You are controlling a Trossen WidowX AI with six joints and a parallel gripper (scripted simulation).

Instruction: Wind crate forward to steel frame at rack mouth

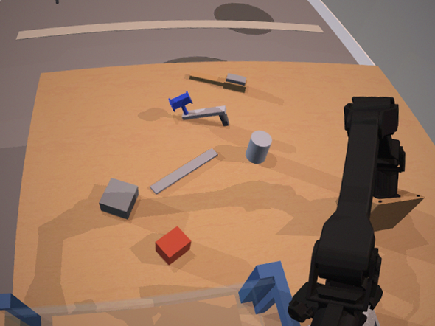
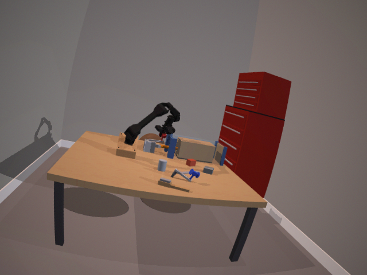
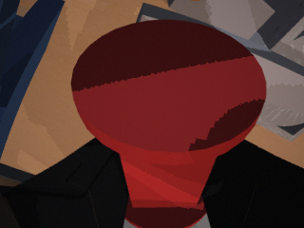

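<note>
The blue steel frame is 8 cm ahead of my gripper tip, 3 cm to the right of it and 2 cm below it. From my gripper tip the other things lie so: red-gripped winch handle (2 cm behind, 3 cm to the right, 3 cm below); then red knob (1 cm ahead, 1 cm to the right); then grey winch (10 cm behind, 6 cm to the right, 10 cm below).
</note>
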